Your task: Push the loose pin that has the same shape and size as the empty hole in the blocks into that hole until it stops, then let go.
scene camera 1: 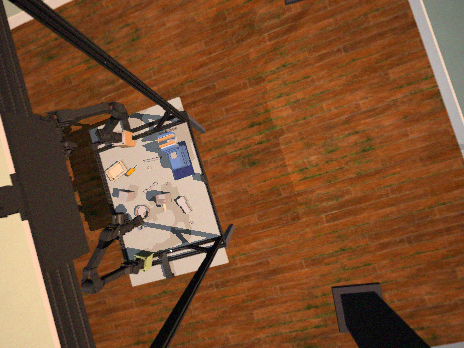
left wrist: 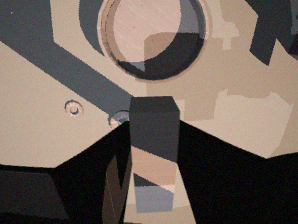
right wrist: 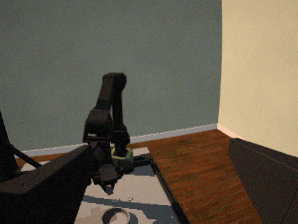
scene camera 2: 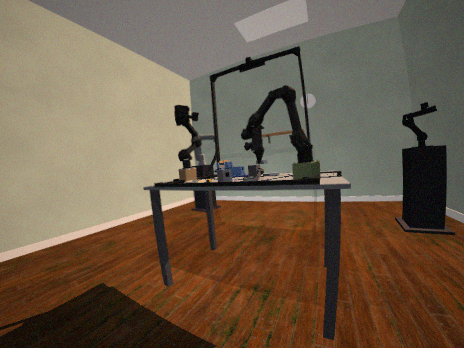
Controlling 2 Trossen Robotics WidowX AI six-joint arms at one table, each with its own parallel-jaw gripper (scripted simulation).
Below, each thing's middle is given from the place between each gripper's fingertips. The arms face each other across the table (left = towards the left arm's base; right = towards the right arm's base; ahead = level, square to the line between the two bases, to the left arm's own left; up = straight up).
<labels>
My left hand is 1 cm past the grey square pin (left wrist: 154,121), 2 cm to the right of it and 3 cm above it.
Right now my right hand is 11 cm past the grey square pin, 46 cm to the right of it and 38 cm above it.
</labels>
